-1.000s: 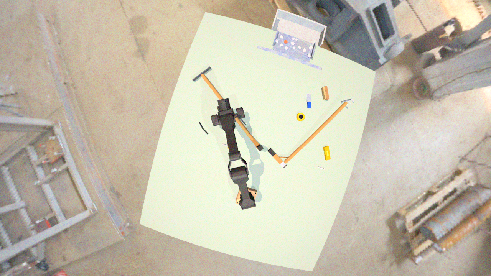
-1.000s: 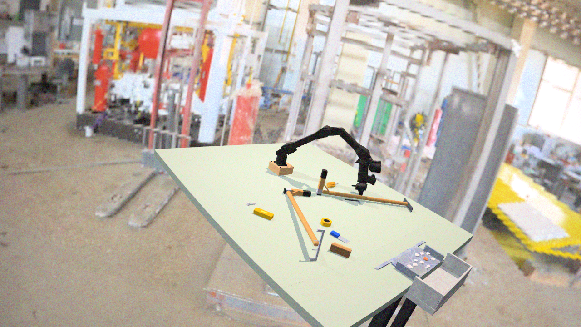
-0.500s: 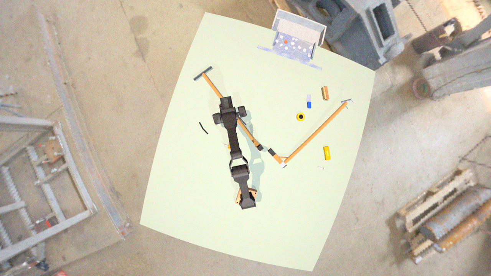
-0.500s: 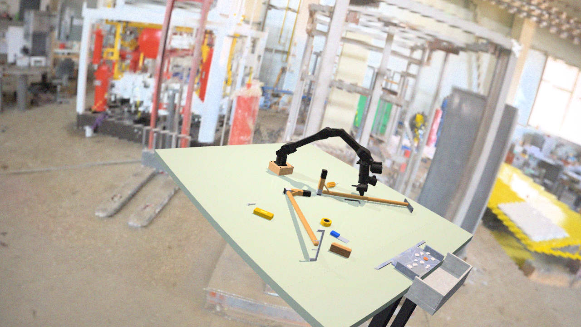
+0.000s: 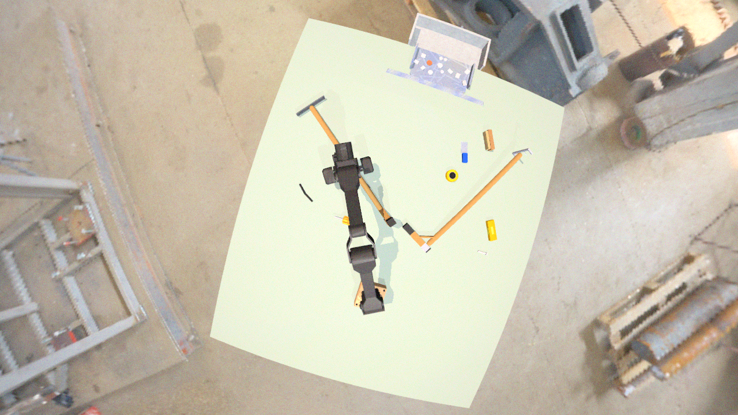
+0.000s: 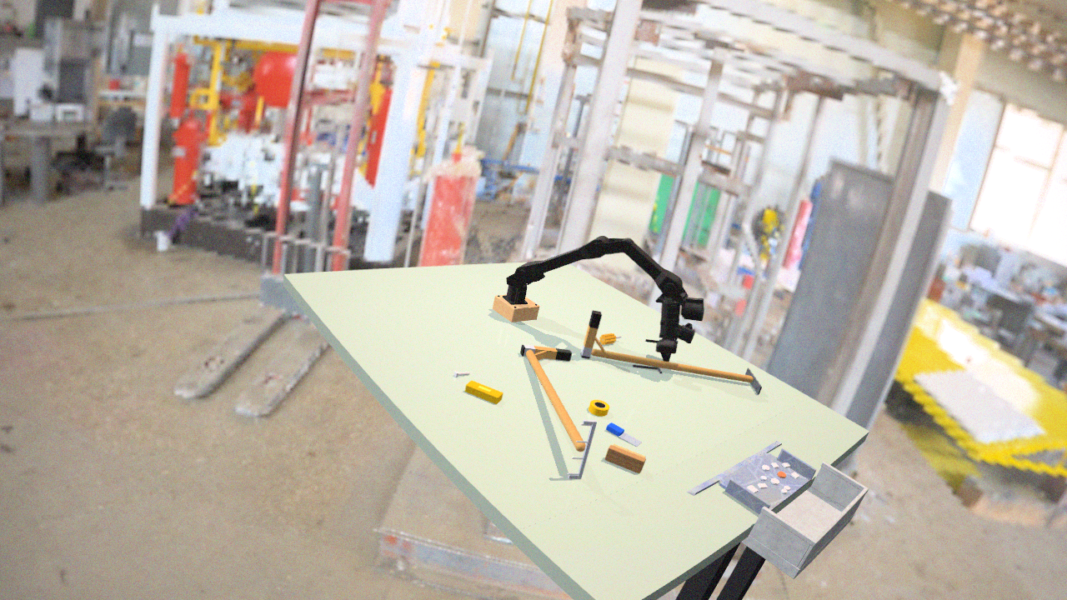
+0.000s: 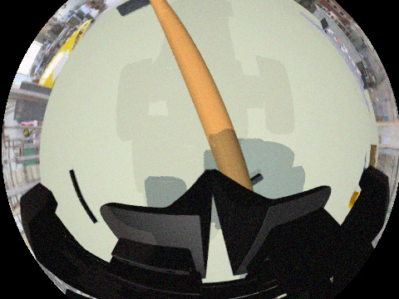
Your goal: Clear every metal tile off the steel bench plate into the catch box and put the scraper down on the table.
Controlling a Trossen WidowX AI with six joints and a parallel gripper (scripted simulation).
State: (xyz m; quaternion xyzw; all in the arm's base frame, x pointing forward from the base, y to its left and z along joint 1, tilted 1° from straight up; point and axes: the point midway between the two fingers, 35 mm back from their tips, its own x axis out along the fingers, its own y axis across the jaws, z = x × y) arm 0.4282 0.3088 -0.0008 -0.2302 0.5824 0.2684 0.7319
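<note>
Right now the long scraper is 20 mm ahead of my gripper tip, 10 mm to the left of it and 50 mm above it. Also, from my gripper tip: black bent piece: 160 mm behind, 120 mm to the left, 10 mm below; yellow tape roll: 170 mm ahead, 400 mm to the right; yellow-handled screwdriver: 190 mm behind, 90 mm to the right.
</note>
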